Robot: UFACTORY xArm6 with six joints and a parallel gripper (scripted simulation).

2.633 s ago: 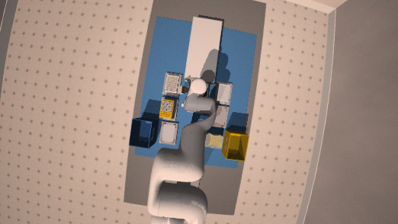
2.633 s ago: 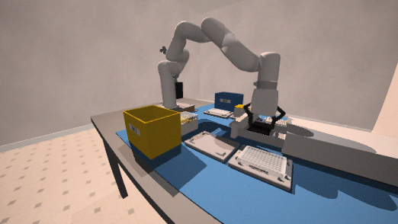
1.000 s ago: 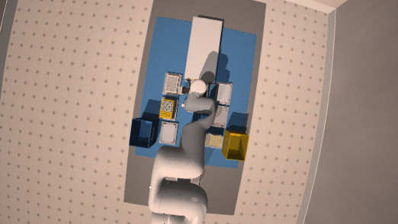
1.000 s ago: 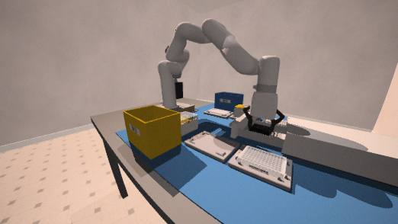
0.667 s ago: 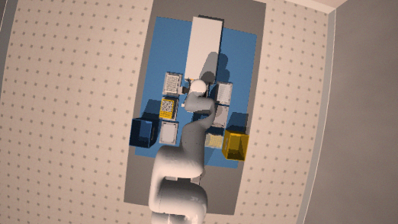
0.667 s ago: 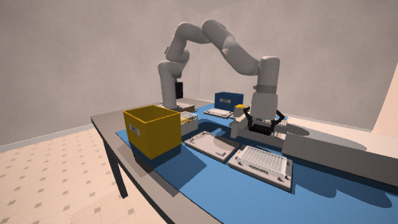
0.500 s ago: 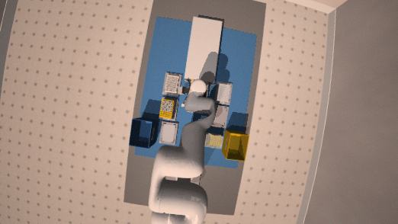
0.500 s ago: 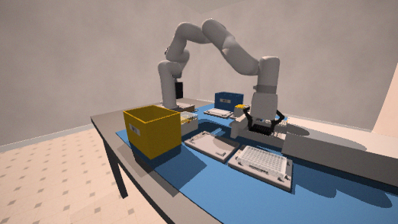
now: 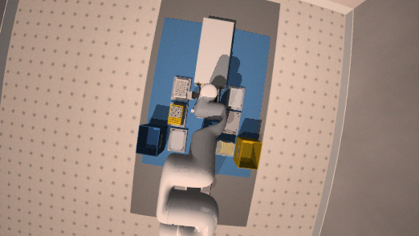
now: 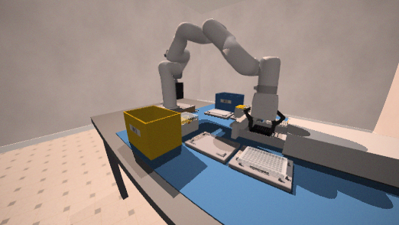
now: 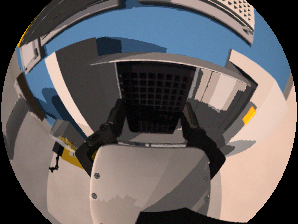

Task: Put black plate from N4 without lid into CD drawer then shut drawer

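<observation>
Now: hand 1 cm above the black plate. Also, from my hand: cooler CD 17 cm ahead, 2 cm to the right; drawer 4 cm ahead, 1 cm below; white plate 18 cm to the left, 8 cm ahead, 2 cm below.
</observation>
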